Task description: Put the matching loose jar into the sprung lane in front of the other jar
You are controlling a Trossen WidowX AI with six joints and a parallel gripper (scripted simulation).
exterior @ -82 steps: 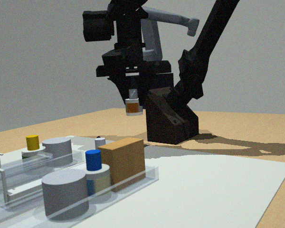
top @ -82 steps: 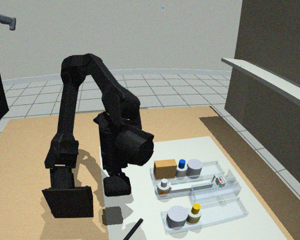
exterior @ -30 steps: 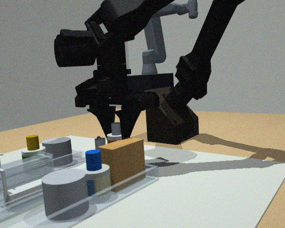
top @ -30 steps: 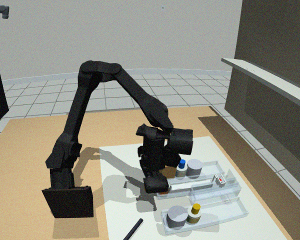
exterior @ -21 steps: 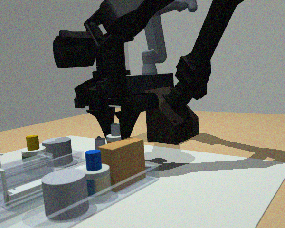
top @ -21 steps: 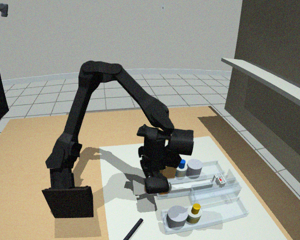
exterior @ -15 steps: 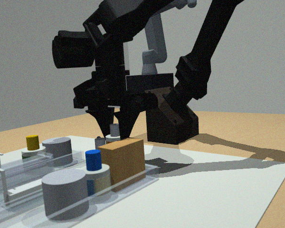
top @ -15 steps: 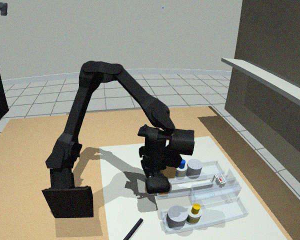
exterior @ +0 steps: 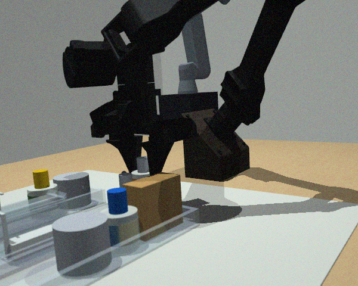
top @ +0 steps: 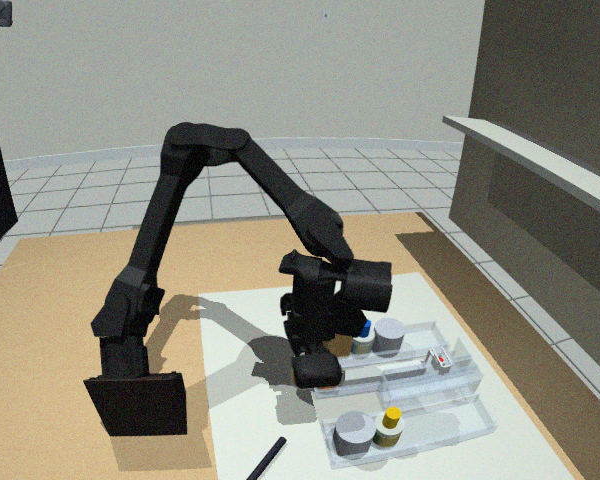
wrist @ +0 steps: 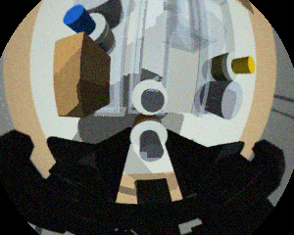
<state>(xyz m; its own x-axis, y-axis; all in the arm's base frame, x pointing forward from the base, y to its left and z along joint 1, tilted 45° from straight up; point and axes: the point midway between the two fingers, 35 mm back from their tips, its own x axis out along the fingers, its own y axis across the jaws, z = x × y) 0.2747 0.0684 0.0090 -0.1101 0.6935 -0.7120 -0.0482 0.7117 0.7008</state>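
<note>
The brown box lies 8 cm to the left of my gripper tip, 6 cm ahead of it and 1 cm below it. The rest, counted from my gripper tip: black rod 16 cm to the right, 8 cm behind, 4 cm below; then clear sprung lane 19 cm ahead, 3 cm below, 1 cm to the right.
</note>
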